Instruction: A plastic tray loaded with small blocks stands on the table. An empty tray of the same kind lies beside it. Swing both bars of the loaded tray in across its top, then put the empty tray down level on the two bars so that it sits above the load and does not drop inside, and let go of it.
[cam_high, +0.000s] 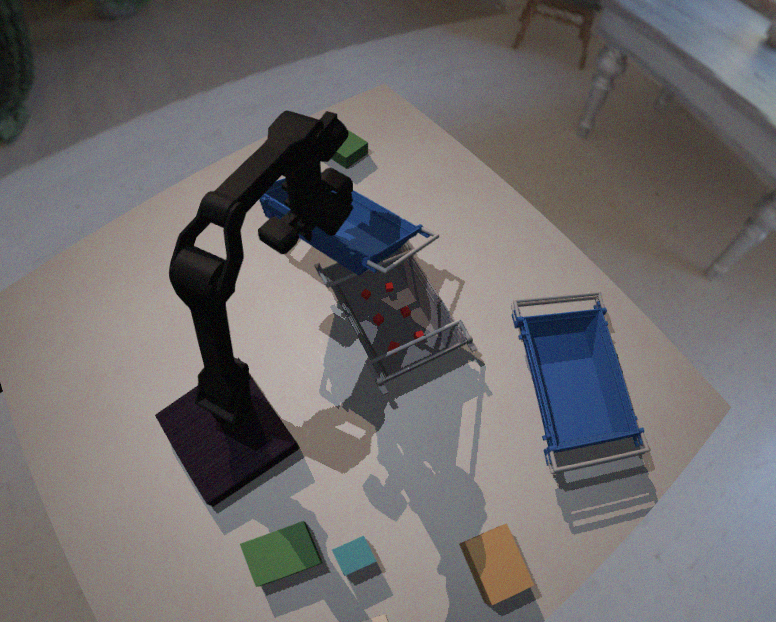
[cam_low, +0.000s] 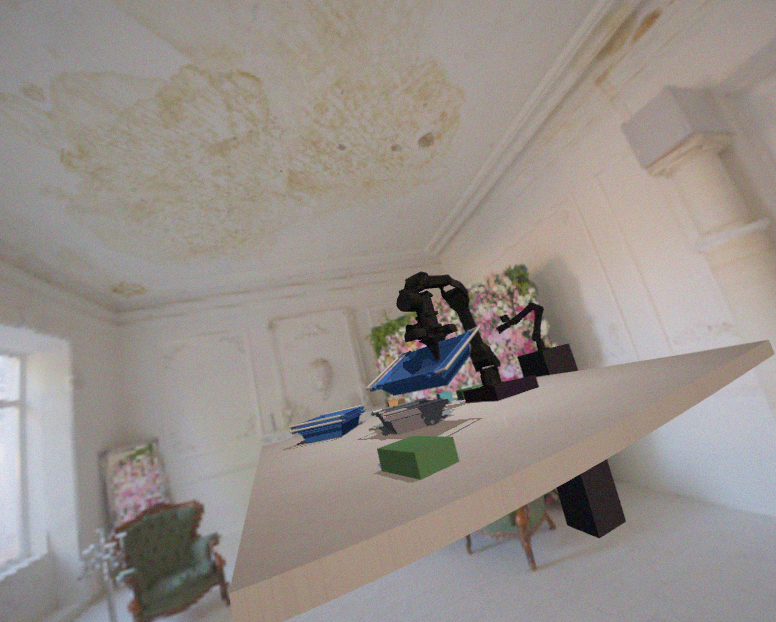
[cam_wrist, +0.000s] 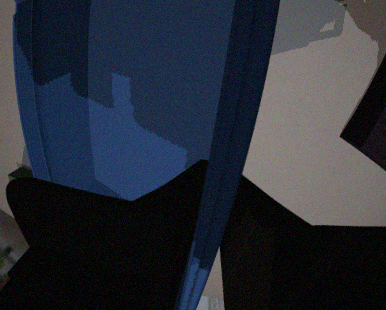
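Now: the blue tray 8 cm ahead of my gripper tip and 3 cm to the left of it. Round my gripper tip: red block: 20 cm to the right, 17 cm below, 6 cm ahead; then orange block: 65 cm to the right, 15 cm below, 3 cm behind; then teal block: 50 cm to the right, 23 cm behind, 16 cm below.
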